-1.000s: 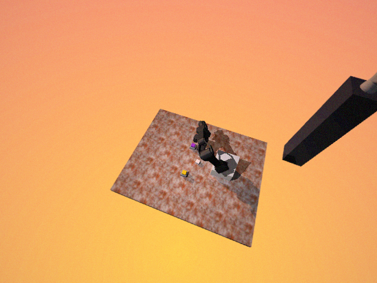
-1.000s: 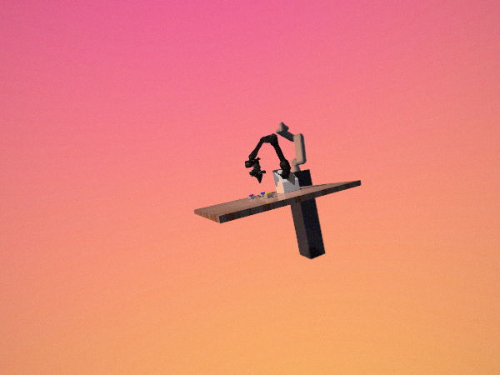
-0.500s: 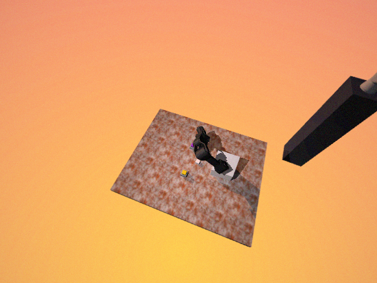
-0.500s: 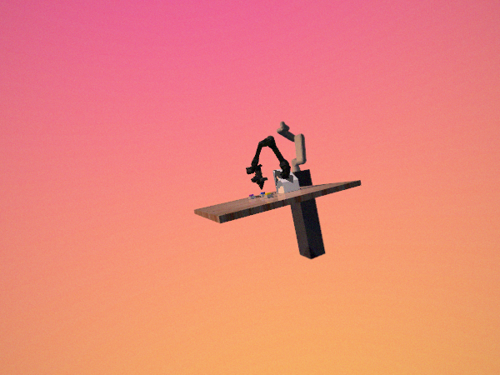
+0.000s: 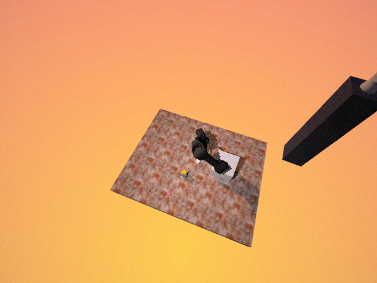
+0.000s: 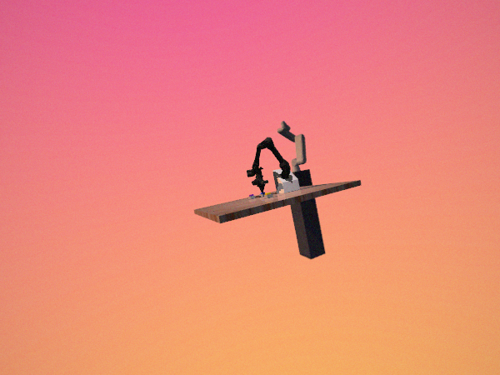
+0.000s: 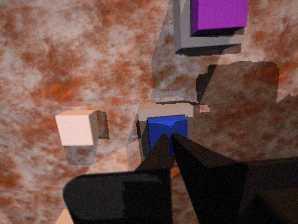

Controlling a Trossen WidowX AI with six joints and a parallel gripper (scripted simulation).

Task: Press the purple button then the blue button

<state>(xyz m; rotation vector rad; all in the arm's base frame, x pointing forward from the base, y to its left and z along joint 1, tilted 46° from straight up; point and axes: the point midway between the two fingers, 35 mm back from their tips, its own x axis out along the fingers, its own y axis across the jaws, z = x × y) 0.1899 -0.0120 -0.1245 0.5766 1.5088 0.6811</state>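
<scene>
Right now my gripper tip is 1 cm above the blue button. Round my gripper tip: purple button: 10 cm ahead, 3 cm to the right; then yellow button: 23 cm to the left, 7 cm ahead.
</scene>
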